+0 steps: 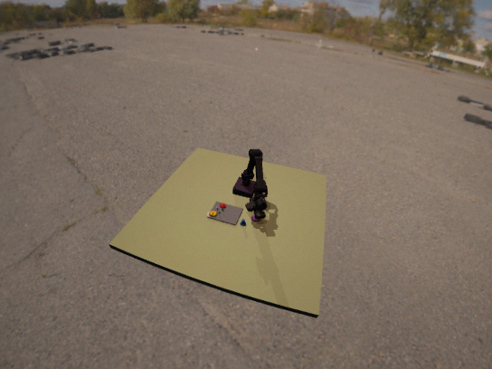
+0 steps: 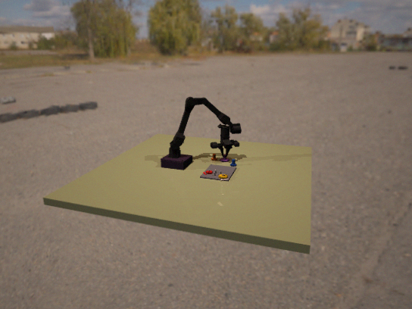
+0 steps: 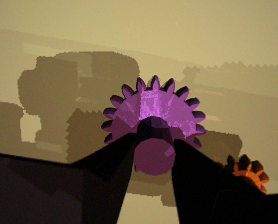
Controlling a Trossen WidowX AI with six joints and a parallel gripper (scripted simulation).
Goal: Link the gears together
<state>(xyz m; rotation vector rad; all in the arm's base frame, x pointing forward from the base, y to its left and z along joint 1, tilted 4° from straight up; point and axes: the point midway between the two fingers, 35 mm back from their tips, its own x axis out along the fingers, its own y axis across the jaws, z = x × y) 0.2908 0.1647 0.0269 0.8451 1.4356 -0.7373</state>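
Right now the red gear is 2 cm behind my gripper tip, 26 cm to the right of it and 1 cm below it. From my gripper tip the other things lie so: blue gear 8 cm ahead, 7 cm to the right, 1 cm below; purple gear 1 cm below; orange gear 7 cm behind, 1 cm to the right, 1 cm below.
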